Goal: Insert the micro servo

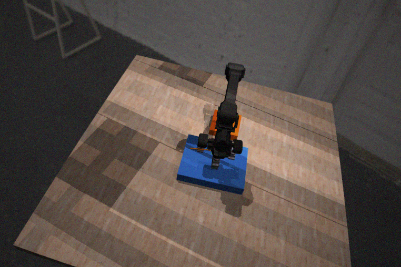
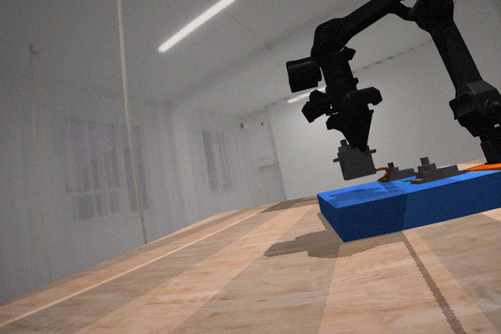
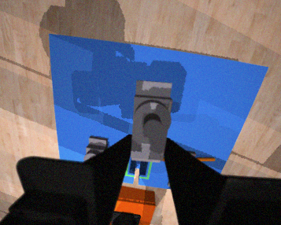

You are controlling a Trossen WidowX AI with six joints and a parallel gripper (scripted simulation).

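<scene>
My gripper tip is 1 cm short of the blue deck and 10 cm above it.
</scene>
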